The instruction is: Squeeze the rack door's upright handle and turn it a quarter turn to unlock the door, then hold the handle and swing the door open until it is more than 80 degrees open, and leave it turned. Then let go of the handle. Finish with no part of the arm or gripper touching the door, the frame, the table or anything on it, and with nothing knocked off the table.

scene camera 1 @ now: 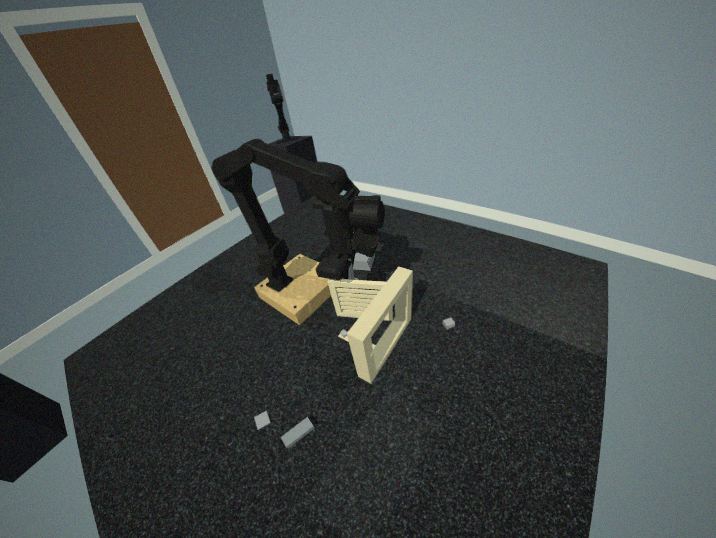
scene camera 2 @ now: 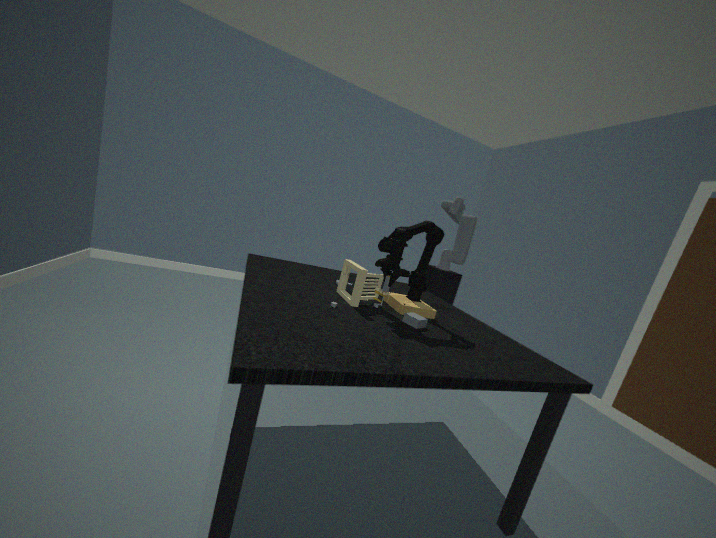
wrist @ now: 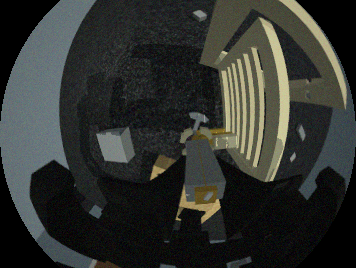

I see my gripper, a slatted door and a grey cube.
My gripper also shows in the wrist view.
